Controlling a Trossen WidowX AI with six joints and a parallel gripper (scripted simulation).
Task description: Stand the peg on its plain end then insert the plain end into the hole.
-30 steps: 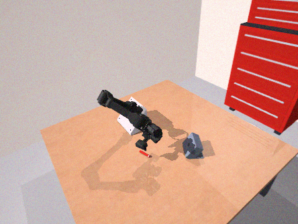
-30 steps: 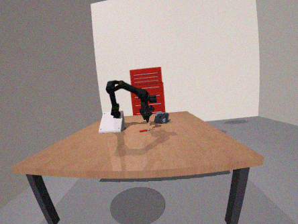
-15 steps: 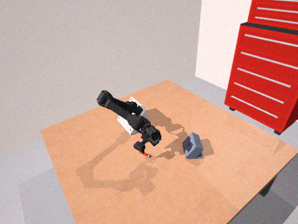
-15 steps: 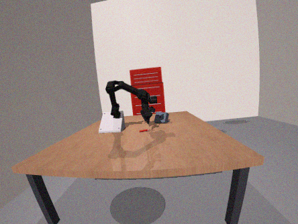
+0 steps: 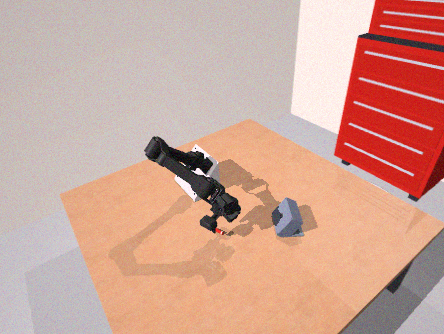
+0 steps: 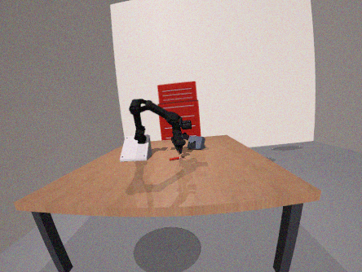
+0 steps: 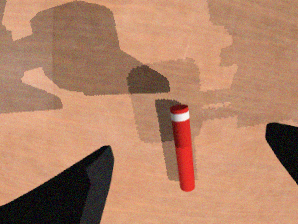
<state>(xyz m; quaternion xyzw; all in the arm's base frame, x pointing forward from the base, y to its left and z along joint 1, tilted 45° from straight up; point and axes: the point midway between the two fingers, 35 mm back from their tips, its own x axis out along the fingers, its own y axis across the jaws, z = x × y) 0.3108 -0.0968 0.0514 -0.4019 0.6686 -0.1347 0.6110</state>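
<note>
The peg is 1 cm behind my gripper tip, 1 cm to the right of it and 4 cm below it. Also, from my gripper tip: grey sloped panel 11 cm ahead, 26 cm to the left.
</note>
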